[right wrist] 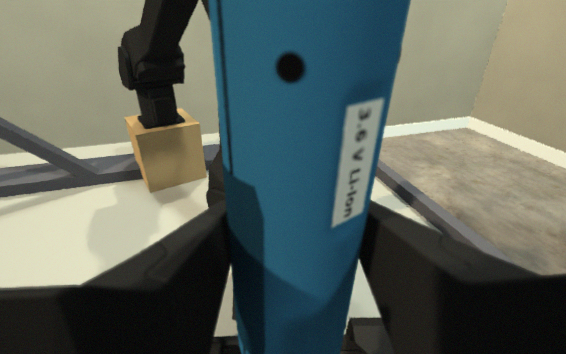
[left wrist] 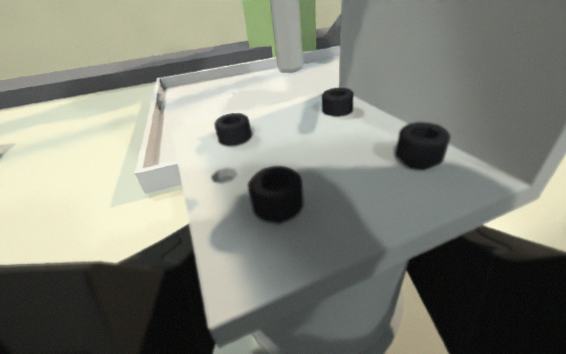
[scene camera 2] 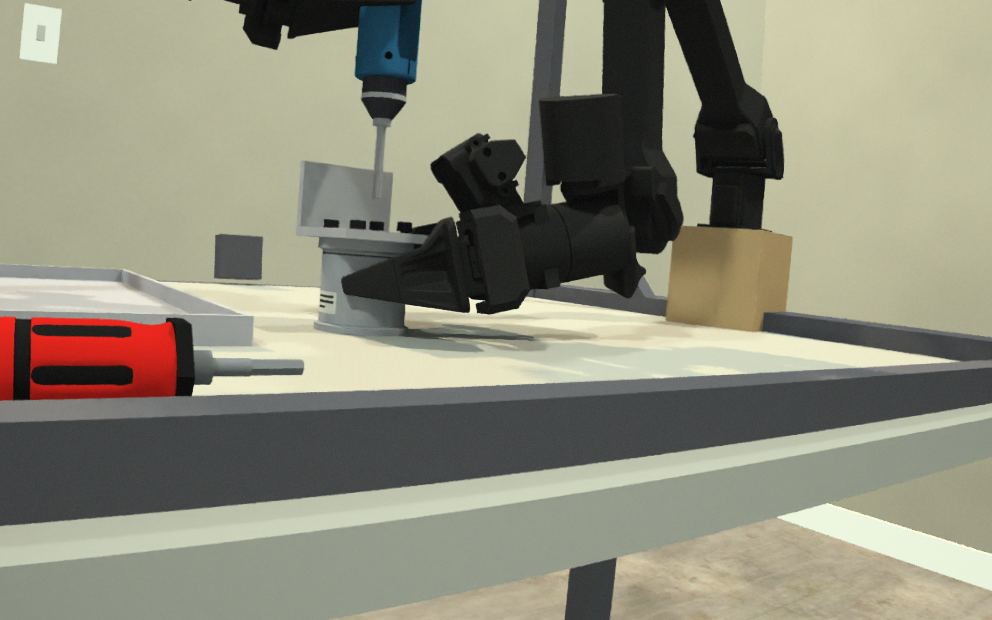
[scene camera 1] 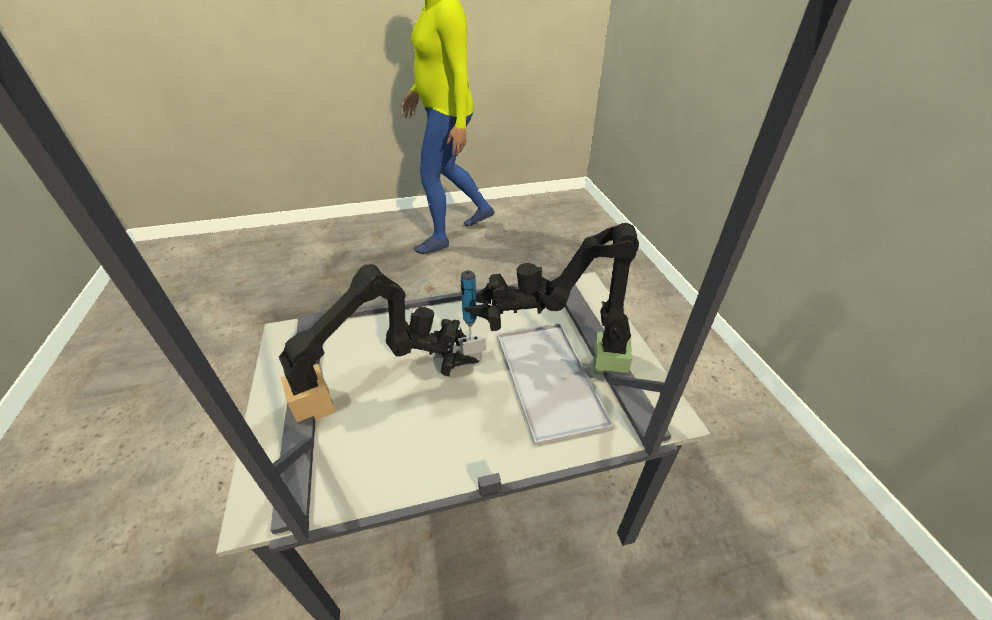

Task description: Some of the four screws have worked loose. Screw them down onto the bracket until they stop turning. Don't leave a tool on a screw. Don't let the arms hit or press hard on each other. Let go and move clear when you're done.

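Places are measured from the left arm's base along level axes (x up, y right, z ahead), in centimetres.
Pixels of known places: left gripper, fingertip midpoint: (left wrist: 312,206) (scene camera 2: 337,286) (scene camera 1: 477,352); right gripper, fingertip midpoint: (right wrist: 292,211) (scene camera 2: 408,5) (scene camera 1: 464,304); left arm's base, origin of the base link: (right wrist: 161,120) (scene camera 1: 303,382); right arm's base, origin of the base link: (scene camera 1: 614,345).
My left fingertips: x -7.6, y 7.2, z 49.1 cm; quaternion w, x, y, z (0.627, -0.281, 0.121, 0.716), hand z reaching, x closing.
Note:
Ahead of a thing's pixels: the offset from my left fingertips to its middle.
A grey L-shaped bracket @[dx +5.5, dy -1.0, dz -1.5 cm] (scene camera 1: 474,345) (scene camera 2: 336,193) (left wrist: 325,150) sits on a round grey base @[dx +0.4, dy -1.0, dz -1.5 cm] (scene camera 2: 351,255). Its flat plate carries four black socket-head screws @[dx +3.6, dy -3.0, dz -2.9 cm] (left wrist: 276,194) @[dx +3.5, dy -2.3, dz +0.6 cm] (left wrist: 233,129) @[dx +3.5, dy +1.1, dz -0.1 cm] (left wrist: 337,101) @[dx +3.6, dy +0.4, dz -3.5 cm] (left wrist: 422,145); their heads look about level in scene camera 2, but I cannot tell which are loose. My left gripper (scene camera 1: 468,350) (scene camera 2: 373,270) (left wrist: 332,240) is shut on the round base below the plate, one finger on each side. My right gripper (scene camera 1: 472,305) (right wrist: 292,211) is shut on a blue powered screwdriver @[dx +18.0, dy -1.7, dz -1.4 cm] (scene camera 1: 468,292) (scene camera 2: 387,43) (right wrist: 295,150), held upright. Its bit @[dx +8.4, dy -1.6, dz -1.5 cm] (scene camera 2: 379,157) (left wrist: 289,40) hangs above the screw heads, touching none.
A shallow white tray (scene camera 1: 572,436) (scene camera 2: 219,329) lies beside the bracket. A red and black screwdriver @[dx -1.3, dy -17.7, dz +22.0 cm] (scene camera 2: 80,358) lies near the table edge in scene camera 2. A small dark block @[dx +0.3, dy +39.4, dz -17.9 cm] (scene camera 1: 488,483) (scene camera 2: 238,256) is at the opposite edge. A person (scene camera 1: 442,73) stands beyond the table.

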